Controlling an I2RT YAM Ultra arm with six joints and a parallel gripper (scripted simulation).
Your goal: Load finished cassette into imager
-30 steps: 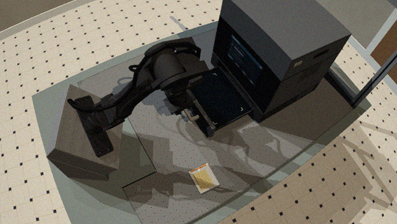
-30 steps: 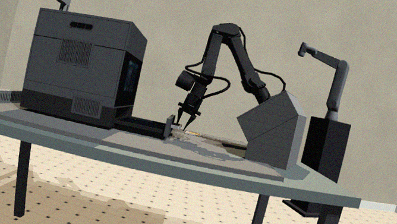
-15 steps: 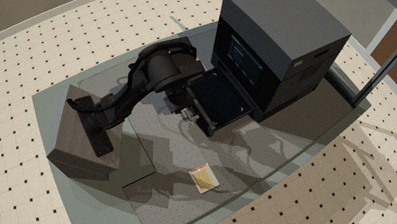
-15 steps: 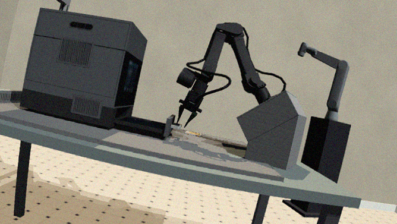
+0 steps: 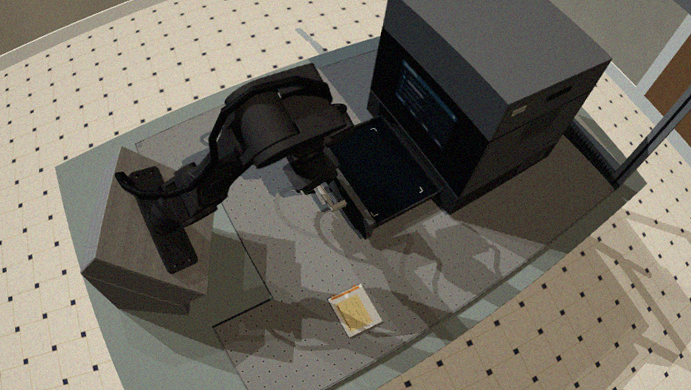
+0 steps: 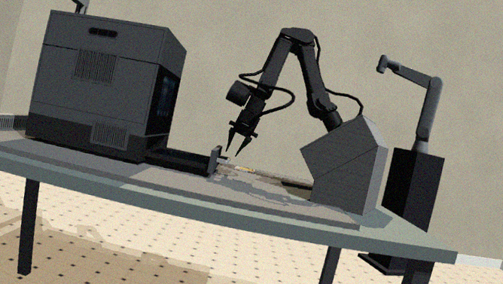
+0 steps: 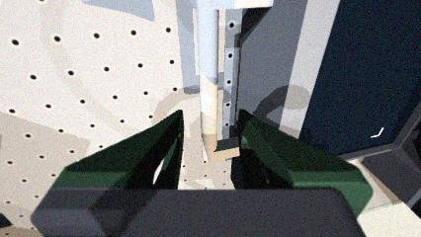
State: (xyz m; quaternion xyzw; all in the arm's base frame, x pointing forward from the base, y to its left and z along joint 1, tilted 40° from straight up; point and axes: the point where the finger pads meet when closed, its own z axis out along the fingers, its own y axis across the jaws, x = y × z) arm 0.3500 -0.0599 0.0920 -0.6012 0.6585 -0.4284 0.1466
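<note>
My gripper is now 13 cm past the cassette, 24 cm to the left of it and 8 cm above it. Round my hand: drawer (16 cm ahead, 4 cm to the right, 4 cm below).
</note>
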